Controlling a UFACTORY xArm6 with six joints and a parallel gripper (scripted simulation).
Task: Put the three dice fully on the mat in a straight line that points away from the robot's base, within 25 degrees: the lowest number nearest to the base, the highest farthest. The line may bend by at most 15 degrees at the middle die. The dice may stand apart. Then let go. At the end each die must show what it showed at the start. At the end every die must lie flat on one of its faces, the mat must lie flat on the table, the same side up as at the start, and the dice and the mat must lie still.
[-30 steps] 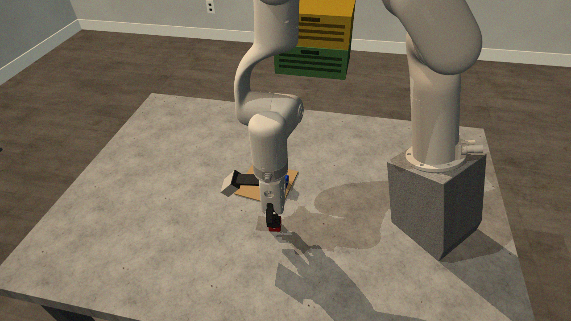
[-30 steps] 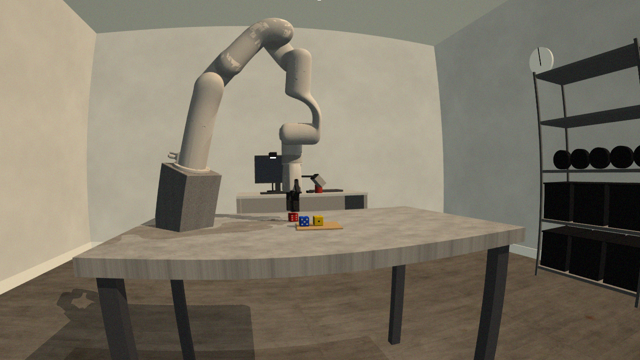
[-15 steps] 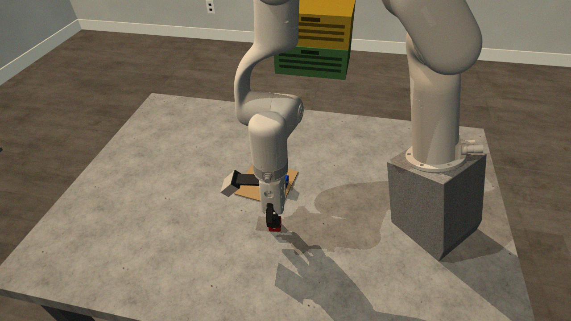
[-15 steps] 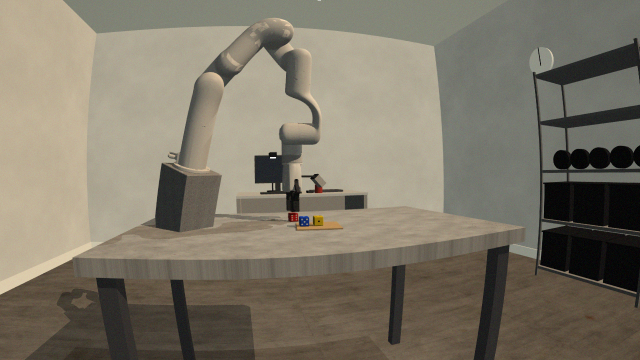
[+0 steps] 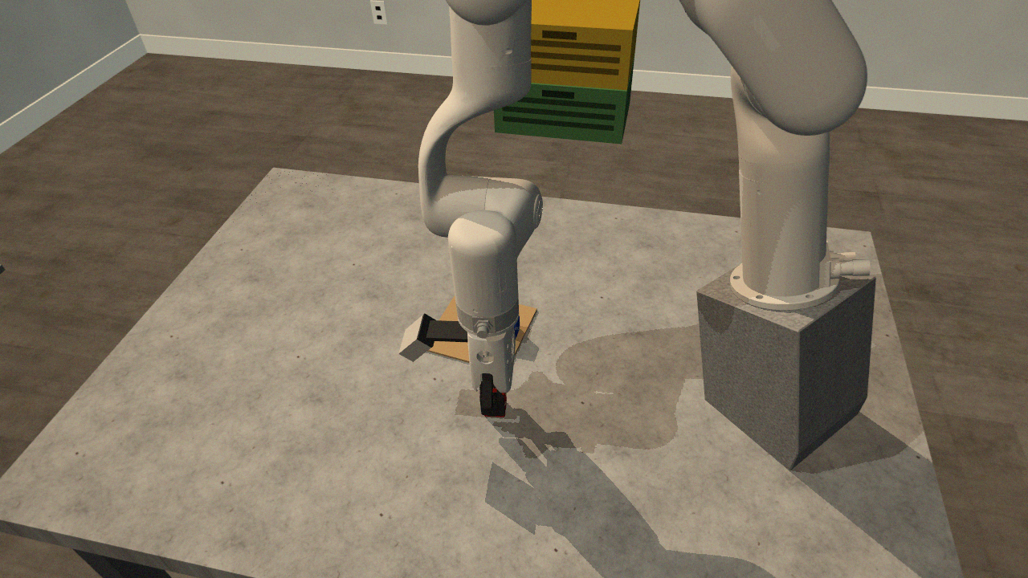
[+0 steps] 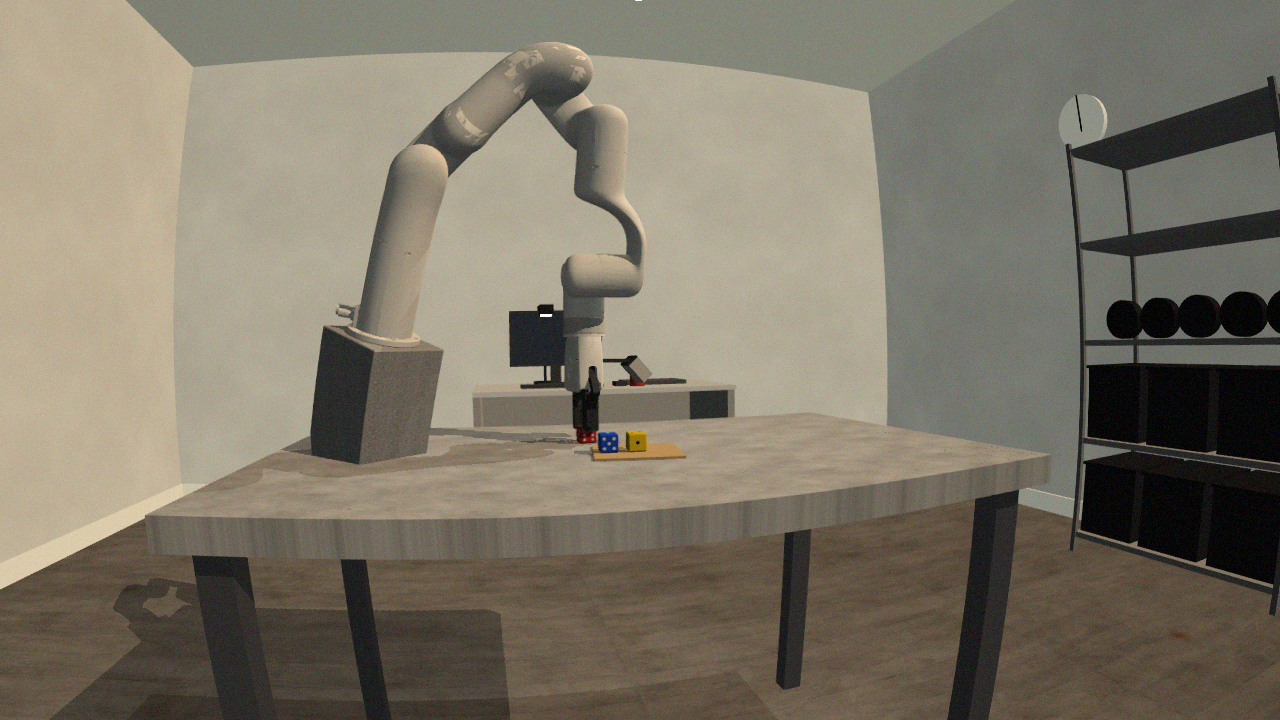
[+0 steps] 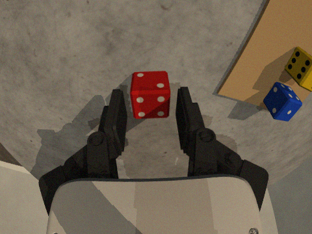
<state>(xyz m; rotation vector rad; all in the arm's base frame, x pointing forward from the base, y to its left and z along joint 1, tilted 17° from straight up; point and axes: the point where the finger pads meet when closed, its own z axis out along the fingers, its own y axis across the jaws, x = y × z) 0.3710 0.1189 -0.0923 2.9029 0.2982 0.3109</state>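
The red die lies 30 mm below my hand. From my hand the other things lie so: yellow die 70 mm ahead, 140 mm to the right, 20 mm below; blue die 20 mm ahead, 140 mm to the right, 20 mm below; mat 70 mm ahead, 140 mm to the right, 40 mm below.
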